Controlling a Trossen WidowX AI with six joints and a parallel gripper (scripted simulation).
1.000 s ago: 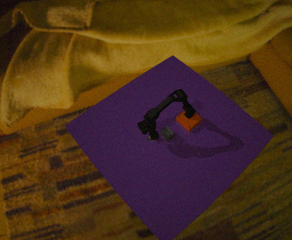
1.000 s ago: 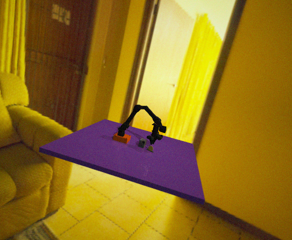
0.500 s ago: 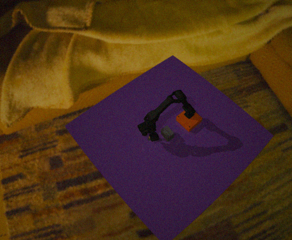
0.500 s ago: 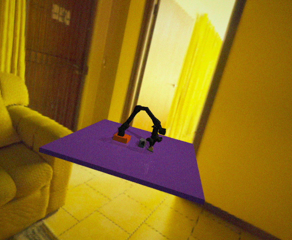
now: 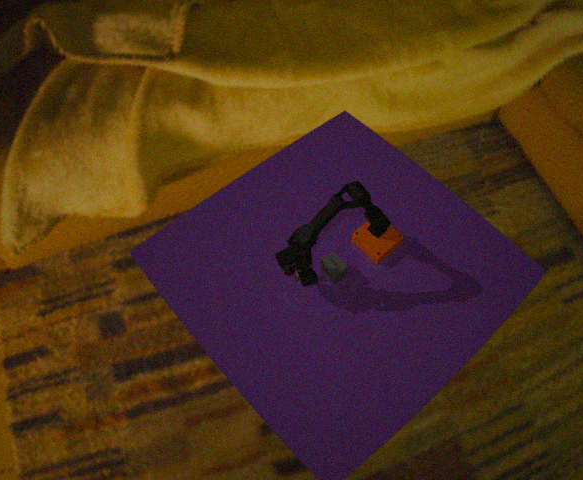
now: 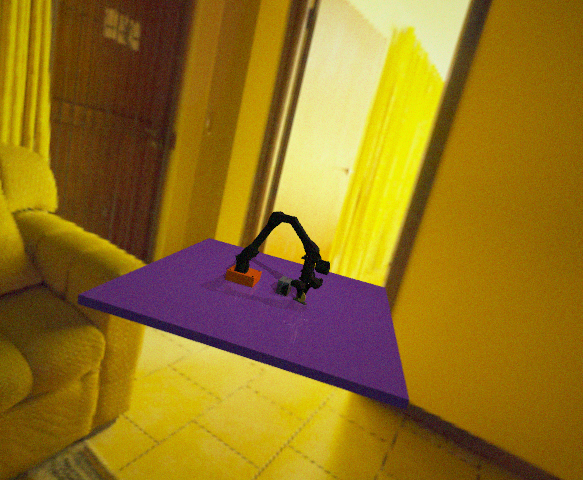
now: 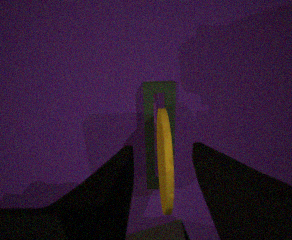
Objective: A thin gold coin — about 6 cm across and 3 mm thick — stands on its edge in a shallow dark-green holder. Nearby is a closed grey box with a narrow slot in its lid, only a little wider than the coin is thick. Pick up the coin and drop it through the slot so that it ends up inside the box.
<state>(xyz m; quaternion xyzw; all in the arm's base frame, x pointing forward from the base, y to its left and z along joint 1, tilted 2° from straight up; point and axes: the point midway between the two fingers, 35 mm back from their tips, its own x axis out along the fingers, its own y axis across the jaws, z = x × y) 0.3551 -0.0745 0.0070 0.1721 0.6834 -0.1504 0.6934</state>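
Now: the gold coin right at my gripper tip.
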